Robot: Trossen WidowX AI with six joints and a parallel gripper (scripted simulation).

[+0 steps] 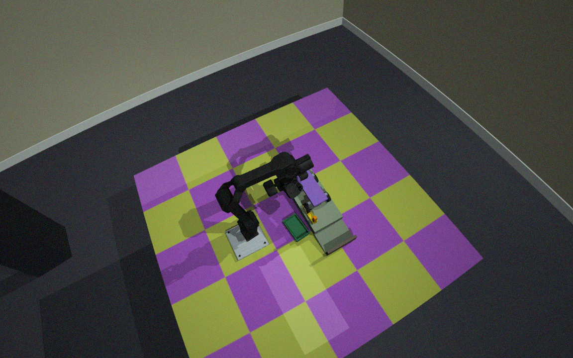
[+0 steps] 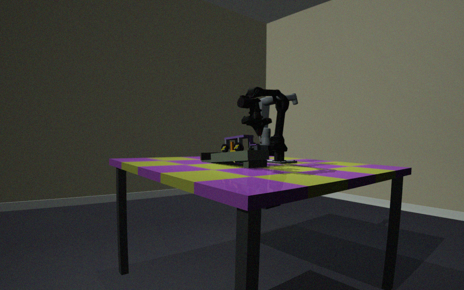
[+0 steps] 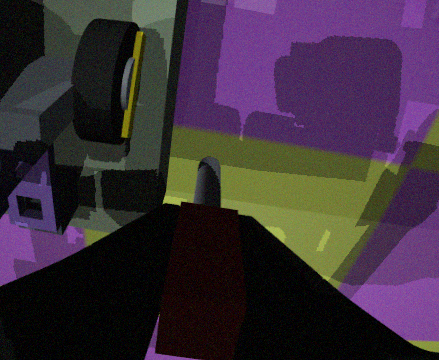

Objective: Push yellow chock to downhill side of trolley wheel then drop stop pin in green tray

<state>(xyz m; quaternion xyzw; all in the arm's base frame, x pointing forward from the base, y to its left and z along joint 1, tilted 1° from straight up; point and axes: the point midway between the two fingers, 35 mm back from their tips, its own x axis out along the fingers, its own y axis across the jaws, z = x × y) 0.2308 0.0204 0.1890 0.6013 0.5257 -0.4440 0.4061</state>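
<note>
The green tray lies 5 cm behind my gripper tip, 14 cm to the right of it and 17 cm below it. Also, from my gripper tip: red-headed stop pin: right at my gripper tip; then purple trolley: 9 cm ahead, 7 cm to the right, 5 cm below; then yellow chock: 3 cm ahead, 16 cm to the right, 8 cm below.
</note>
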